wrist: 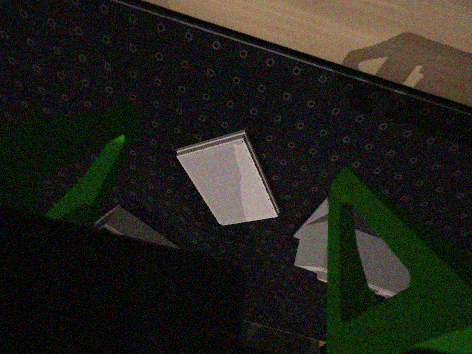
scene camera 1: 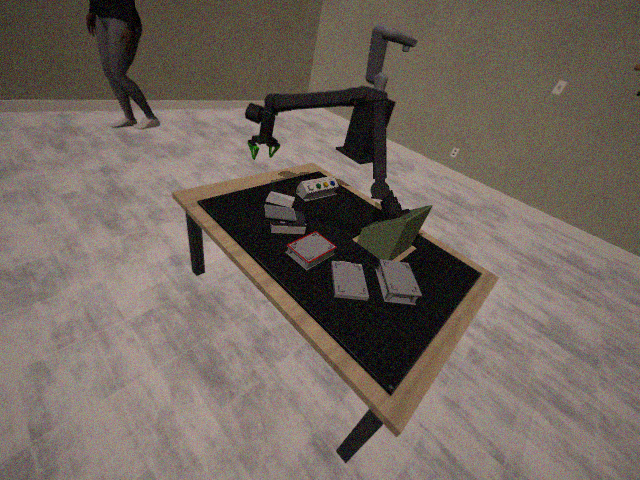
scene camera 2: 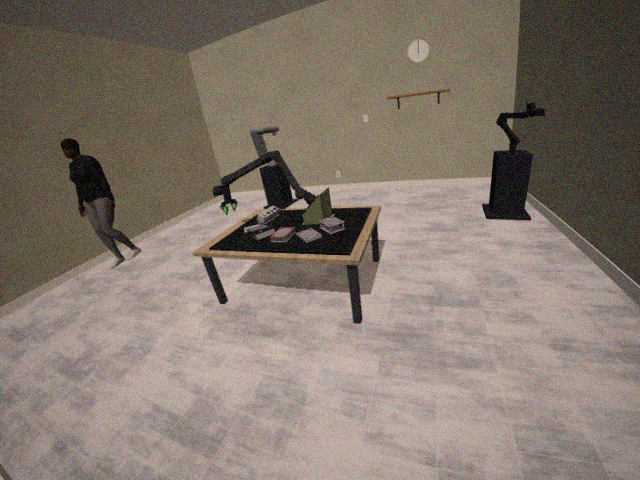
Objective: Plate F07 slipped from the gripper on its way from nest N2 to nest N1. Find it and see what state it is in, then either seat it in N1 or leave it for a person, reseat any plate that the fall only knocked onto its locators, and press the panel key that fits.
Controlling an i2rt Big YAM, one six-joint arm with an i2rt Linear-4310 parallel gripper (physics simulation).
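Frame: origin at the arm's base, x right, y up, z back, level; millimetres.
Seen in the pictures: gripper, fingertip midpoint: [wrist: 242, 147] [scene camera 1: 262, 158] [scene camera 2: 230, 212]; arm's base at its link origin: [scene camera 1: 393, 216] [scene camera 2: 314, 202].
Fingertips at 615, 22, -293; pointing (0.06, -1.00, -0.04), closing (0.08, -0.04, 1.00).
Pixels of each thing's top centre, then the offset from my fingertips to it, as dx, dy, dz. "pt": a spot on its surface instead. Level surfaces: height alone.
- pale plate at its top centre: [wrist: 230, 188] [scene camera 1: 280, 197] -156, -137, +25
- grey plate-like piece at its top centre: [scene camera 1: 280, 210] [scene camera 2: 256, 226] -332, -68, -103
- lighter block at a spot on its surface: [scene camera 1: 287, 227] pt -390, -115, -101
- red-outlined plate at its top centre: [scene camera 1: 312, 244] [scene camera 2: 282, 231] -533, -105, -81
- flat grey piece at a spot on its surface: [scene camera 1: 349, 280] [scene camera 2: 309, 234] pt -730, -131, -59
- stacked pair at its top centre: [scene camera 1: 400, 275] [scene camera 2: 331, 220] -830, -89, +98
- key panel at its top centre: [wrist: 399, 304] [scene camera 1: 320, 179] [scene camera 2: 267, 209] -170, -67, +250
- table at its surface level: dy -164
My gripper [scene camera 1: 262, 157] [scene camera 2: 229, 211] [wrist: 242, 147] is open and empty, high above the table's back left part. A pale plate [scene camera 1: 280, 199] [scene camera 2: 255, 227] [wrist: 225, 182] lies on the mat between the fingers' outlines in the wrist view, well below them. Beside it a grey plate-like piece [scene camera 1: 279, 212] sits above a lighter block [scene camera 1: 287, 227], with a dark gap between. A red-outlined plate [scene camera 1: 311, 248] [scene camera 2: 283, 234] lies on a block. A flat grey piece [scene camera 1: 349, 280] [scene camera 2: 309, 235] and a stacked pair [scene camera 1: 399, 279] [scene camera 2: 331, 224] are farther right. Plate and nest labels are unreadable.
The key panel [scene camera 1: 317, 188] [scene camera 2: 268, 213] stands at the back left of the table [scene camera 1: 330, 343]. A green wedge-shaped screen [scene camera 1: 395, 235] [scene camera 2: 317, 207] stands near the arm's base. A person [scene camera 1: 121, 56] [scene camera 2: 93, 191] is on the floor left of the table.
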